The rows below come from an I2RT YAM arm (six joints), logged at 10 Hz.
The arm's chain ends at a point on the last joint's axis. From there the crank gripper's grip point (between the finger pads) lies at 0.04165 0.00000 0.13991 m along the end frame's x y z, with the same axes.
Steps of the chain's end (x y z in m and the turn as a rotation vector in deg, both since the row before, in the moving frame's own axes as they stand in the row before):
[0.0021, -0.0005, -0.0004, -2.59, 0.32, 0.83]
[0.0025, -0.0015, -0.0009, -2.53, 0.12, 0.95]
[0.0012, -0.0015, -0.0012, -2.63, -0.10, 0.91]
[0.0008, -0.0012, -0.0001, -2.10, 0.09, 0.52]
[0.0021, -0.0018, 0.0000, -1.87, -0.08, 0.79]
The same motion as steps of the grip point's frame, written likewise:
[0.0028, 0.0064, -0.0008, -2.59, 0.32, 0.83]
[0.0027, 0.0054, -0.0011, -2.53, 0.12, 0.95]
[0.0009, 0.0056, -0.0013, -2.63, -0.10, 0.91]
[0.0010, 0.0043, -0.0003, -2.10, 0.09, 0.52]
[0.0019, 0.0033, 0.0000, -1.87, -0.08, 0.79]

